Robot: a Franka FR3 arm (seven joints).
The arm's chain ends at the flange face. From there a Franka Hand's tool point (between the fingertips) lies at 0.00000 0.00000 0.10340 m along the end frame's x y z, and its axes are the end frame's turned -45 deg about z.
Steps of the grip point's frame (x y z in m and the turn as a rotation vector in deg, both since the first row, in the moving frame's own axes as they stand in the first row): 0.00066, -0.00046, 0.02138, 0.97, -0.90, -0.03; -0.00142, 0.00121, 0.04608, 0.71, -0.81, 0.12; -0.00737, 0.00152, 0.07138, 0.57, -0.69, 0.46
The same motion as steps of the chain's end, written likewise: 0.00253, -0.00070, 0.02141, 0.05, -1.32, -0.03; 0.00179, 0.00173, 0.04610, -0.07, -1.07, 0.12; -0.00253, 0.00614, 0.07139, -0.08, -0.89, 0.46
